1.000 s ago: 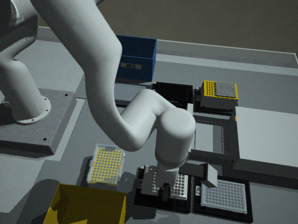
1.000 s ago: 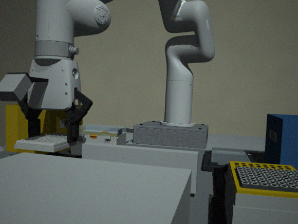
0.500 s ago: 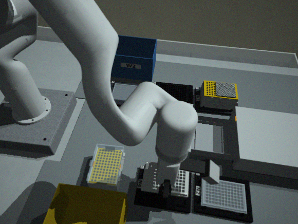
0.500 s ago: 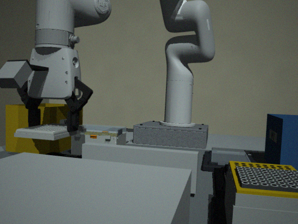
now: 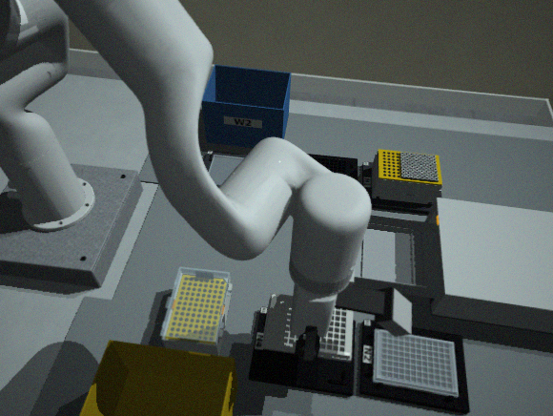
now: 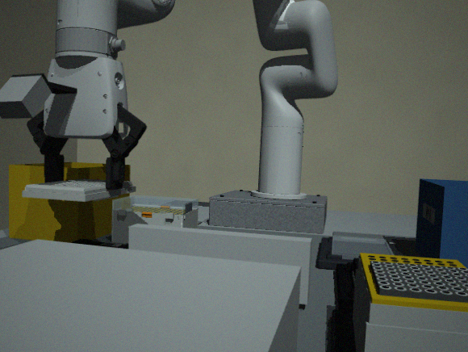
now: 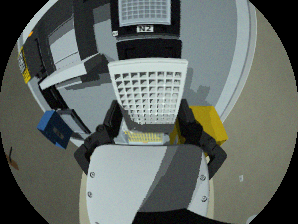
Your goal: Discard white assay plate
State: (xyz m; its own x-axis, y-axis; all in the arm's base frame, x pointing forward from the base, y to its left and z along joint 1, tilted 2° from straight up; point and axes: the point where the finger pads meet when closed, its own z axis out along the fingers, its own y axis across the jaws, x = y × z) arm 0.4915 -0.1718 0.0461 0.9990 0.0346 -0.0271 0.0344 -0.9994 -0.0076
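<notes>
My hand is 110 mm above the black nest. From my hand the other things lie so: drawer: 200 mm to the left, 160 mm ahead, 90 mm below; white 96-well plate: 10 mm below; yellow bin W1: 180 mm behind, 140 mm to the right, 80 mm below.
</notes>
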